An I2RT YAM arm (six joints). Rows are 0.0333 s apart.
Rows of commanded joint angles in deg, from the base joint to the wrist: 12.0, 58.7, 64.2, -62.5, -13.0, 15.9; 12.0, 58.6, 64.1, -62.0, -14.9, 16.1; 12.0, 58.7, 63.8, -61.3, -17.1, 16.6; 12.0, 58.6, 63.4, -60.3, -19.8, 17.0; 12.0, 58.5, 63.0, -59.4, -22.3, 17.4; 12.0, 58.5, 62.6, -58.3, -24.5, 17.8; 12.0, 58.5, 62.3, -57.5, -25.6, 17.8; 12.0, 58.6, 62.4, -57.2, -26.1, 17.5; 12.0, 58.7, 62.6, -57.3, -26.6, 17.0; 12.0, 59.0, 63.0, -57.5, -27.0, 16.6; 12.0, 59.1, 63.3, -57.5, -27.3, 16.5; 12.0, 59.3, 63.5, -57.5, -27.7, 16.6
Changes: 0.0, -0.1, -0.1, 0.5, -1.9, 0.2; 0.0, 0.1, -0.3, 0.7, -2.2, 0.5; 0.0, -0.1, -0.4, 1.0, -2.7, 0.4; 0.0, -0.1, -0.4, 0.9, -2.5, 0.4; 0.0, 0.0, -0.4, 1.1, -2.2, 0.4; 0.0, 0.0, -0.3, 0.8, -1.1, 0.0; 0.0, 0.1, 0.1, 0.3, -0.5, -0.3; 0.0, 0.1, 0.2, -0.1, -0.5, -0.5; 0.0, 0.3, 0.4, -0.2, -0.4, -0.4; 0.0, 0.1, 0.3, 0.0, -0.3, -0.1; 0.0, 0.2, 0.2, 0.0, -0.4, 0.1
